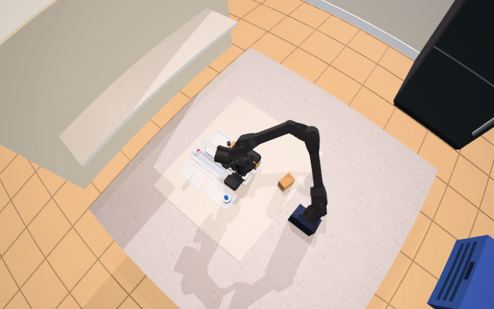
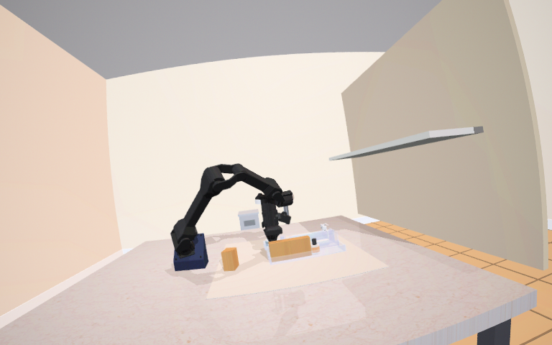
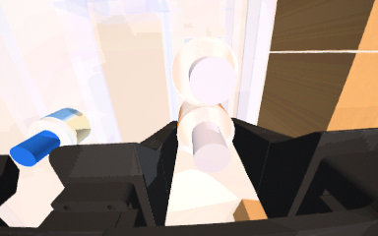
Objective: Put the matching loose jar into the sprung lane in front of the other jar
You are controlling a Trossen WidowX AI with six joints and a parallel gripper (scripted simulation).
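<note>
Right now the clear lane rack is 15 cm ahead of my gripper tip, 1 cm to the left of it and 1 cm below it. Also, from my gripper tip: red dot (23 cm ahead, 4 cm above, 1 cm to the left).
</note>
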